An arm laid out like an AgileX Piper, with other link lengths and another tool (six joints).
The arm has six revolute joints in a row. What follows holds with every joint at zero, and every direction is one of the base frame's.
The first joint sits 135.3 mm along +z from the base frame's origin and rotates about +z.
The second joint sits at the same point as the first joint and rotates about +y.
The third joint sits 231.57 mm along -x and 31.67 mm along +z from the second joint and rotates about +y.
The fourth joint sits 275.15 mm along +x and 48.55 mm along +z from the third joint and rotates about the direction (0.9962, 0, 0.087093).
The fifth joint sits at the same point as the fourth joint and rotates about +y.
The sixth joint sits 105.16 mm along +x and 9.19 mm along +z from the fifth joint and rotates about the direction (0.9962, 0, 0.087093).
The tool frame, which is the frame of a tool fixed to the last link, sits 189.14 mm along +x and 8 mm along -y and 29.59 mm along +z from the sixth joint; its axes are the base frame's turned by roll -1.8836, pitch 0.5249 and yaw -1.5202 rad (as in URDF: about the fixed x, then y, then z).
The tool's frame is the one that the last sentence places.
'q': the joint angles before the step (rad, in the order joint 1, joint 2, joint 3, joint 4, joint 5, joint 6). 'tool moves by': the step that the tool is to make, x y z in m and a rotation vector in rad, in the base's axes. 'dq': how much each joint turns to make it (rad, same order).
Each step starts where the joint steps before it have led.
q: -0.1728 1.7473 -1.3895 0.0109 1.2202 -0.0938
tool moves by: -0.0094 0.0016 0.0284 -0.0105 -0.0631 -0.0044
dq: 0.0001 -0.1366 0.0726 0.0000 0.0001 0.0045
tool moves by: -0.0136 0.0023 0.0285 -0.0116 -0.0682 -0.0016
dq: -0.0002 -0.1528 0.0795 0.0000 0.0040 0.0015
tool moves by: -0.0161 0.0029 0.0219 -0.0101 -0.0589 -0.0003
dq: 0.0002 -0.1441 0.0778 0.0000 0.0064 0.0006
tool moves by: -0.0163 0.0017 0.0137 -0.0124 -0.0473 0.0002
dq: 0.0000 -0.1277 0.0765 -0.0041 0.0025 0.0000
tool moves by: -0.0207 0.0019 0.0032 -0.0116 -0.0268 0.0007
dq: 0.0006 -0.1248 0.0927 -0.0068 0.0038 -0.0001
